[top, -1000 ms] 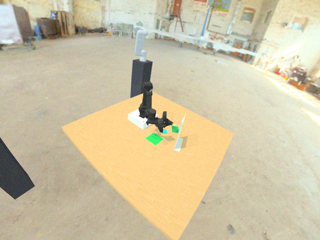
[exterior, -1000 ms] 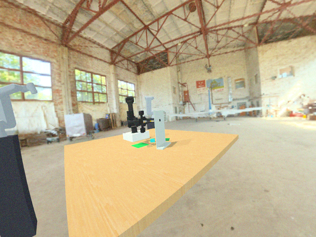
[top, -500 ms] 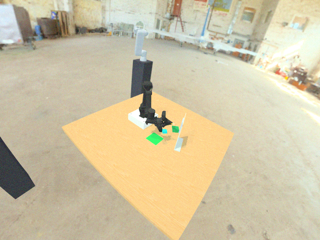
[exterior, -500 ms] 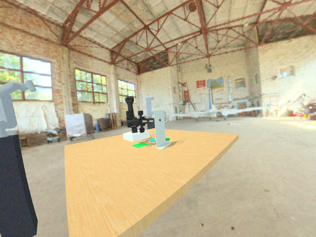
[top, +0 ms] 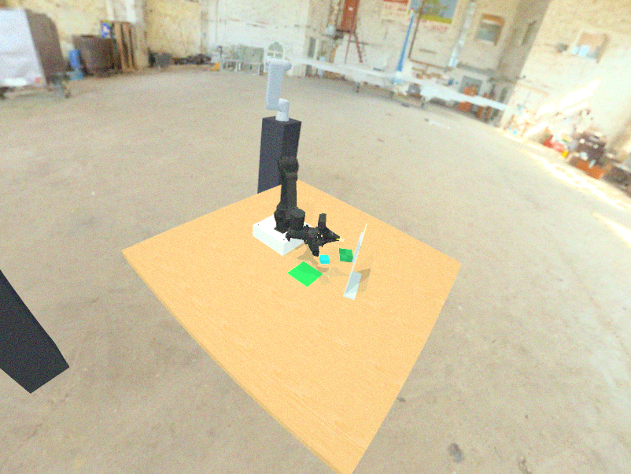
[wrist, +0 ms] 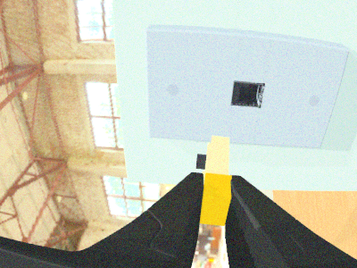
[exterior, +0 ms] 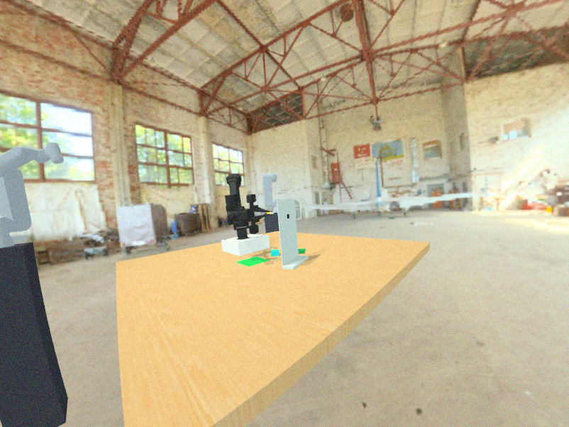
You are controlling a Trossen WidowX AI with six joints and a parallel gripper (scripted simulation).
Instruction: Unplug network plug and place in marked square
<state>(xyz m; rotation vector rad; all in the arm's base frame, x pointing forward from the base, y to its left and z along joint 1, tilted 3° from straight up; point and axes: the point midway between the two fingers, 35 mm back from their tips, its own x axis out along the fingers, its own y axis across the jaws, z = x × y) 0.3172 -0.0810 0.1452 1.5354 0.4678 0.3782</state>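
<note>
My gripper tip is 230 mm above the green marked square, 100 mm past it and 50 mm to the left of it. From my gripper tip the other things lie so: network plug (right at my gripper tip); then white upright panel (100 mm below, 90 mm ahead, 30 mm to the left).
</note>
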